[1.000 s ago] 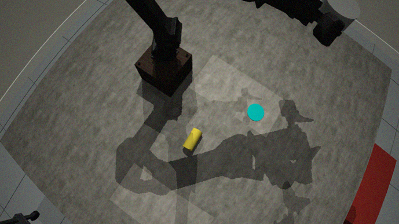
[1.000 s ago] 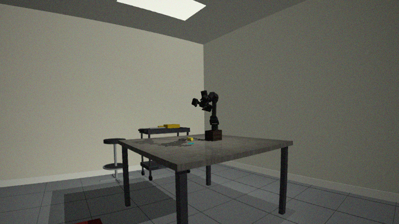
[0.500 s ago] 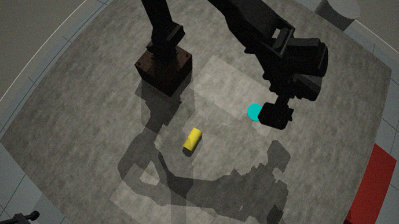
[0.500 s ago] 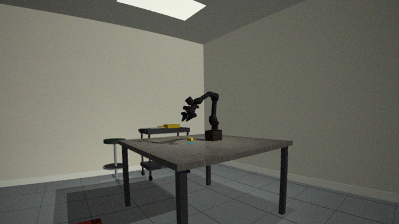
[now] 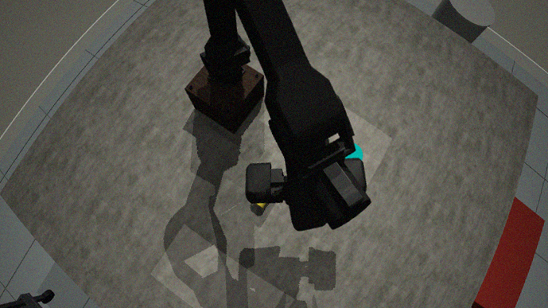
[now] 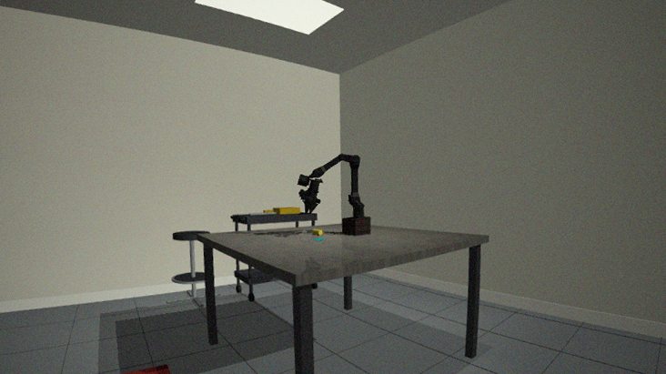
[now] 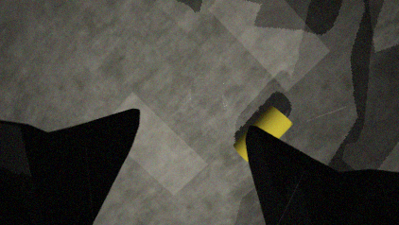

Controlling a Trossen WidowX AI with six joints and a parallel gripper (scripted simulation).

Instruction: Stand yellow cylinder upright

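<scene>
The yellow cylinder lies 80 mm behind my gripper tip, 20 mm to the right of it and 120 mm below it. Round my gripper tip: cyan circle (50 mm ahead, 170 mm to the left, 140 mm below).
</scene>
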